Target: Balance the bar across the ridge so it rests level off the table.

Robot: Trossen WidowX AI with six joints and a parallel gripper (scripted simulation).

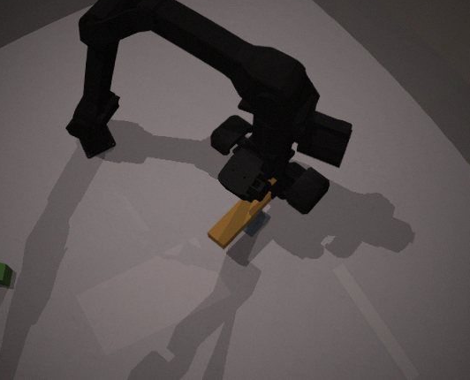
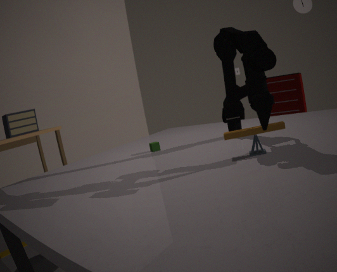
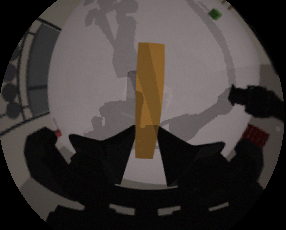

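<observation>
Now: gripper tip 1 cm short of the orange bar and 3 cm to the left of it. The rest, counted from my gripper tip: small green cube (11 cm behind, 49 cm to the right, 5 cm below).
</observation>
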